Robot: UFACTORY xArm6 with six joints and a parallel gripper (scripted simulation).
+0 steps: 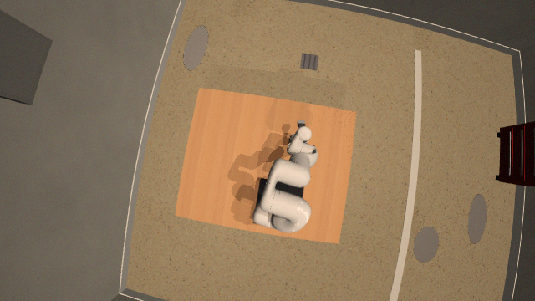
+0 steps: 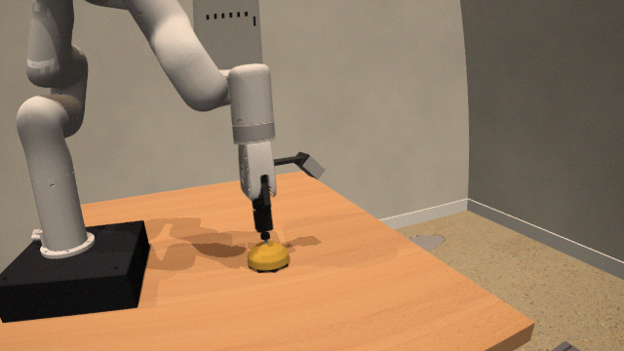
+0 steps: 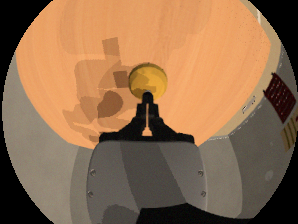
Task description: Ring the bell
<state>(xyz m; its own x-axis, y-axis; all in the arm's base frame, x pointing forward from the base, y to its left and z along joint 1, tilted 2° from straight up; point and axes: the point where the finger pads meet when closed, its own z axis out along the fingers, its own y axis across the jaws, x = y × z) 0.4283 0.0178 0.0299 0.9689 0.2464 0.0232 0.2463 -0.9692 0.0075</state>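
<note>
Right now the black button is 4 cm below my hand. Round my hand: yellow bell: 5 cm below.
</note>
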